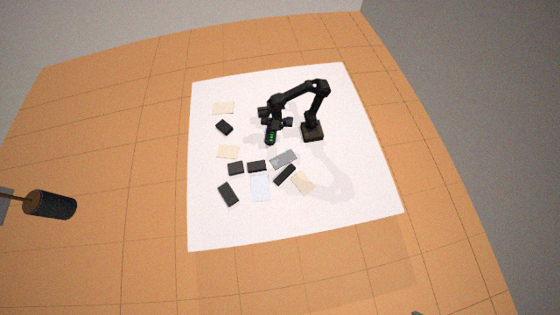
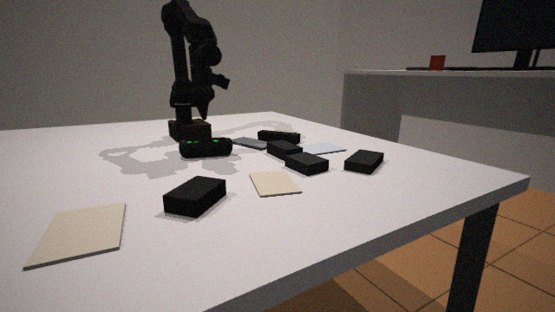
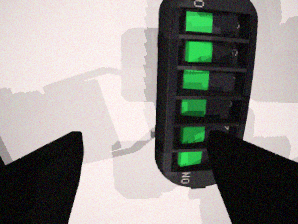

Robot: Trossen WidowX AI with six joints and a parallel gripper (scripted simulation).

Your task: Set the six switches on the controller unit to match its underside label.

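My gripper tip is 170 mm to the right of the grey plate, 100 mm above it and 30 mm past it. Round my gripper tip: long dark block 270 mm to the left, 90 mm below, 30 mm behind; pale blue plate 340 mm to the left, 120 mm ahead, 100 mm below.
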